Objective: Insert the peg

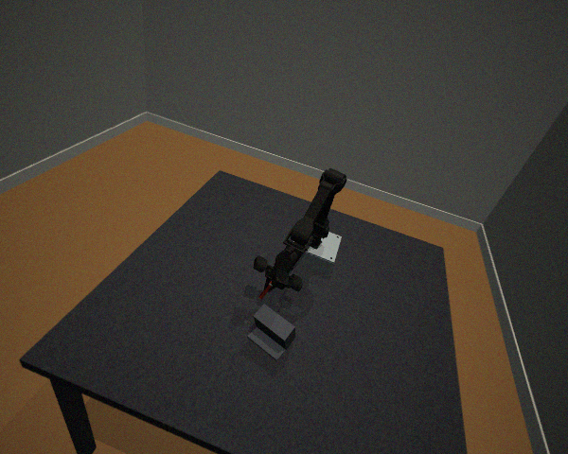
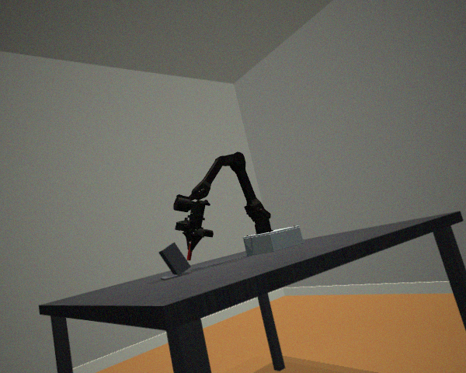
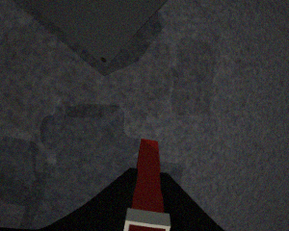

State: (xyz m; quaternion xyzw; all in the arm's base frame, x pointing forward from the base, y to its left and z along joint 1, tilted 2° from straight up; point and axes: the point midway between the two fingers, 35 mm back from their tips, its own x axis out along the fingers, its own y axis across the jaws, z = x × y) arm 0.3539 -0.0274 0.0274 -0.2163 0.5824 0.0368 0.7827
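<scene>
Now: the sloped panel 11 cm ahead of my gripper tip, 10 cm to the left of it and 2 cm below it. The rest, counted from my gripper tip: flat foot plate: 13 cm ahead, 9 cm to the left, 8 cm below; then red square peg: 1 cm behind, 1 cm above.
</scene>
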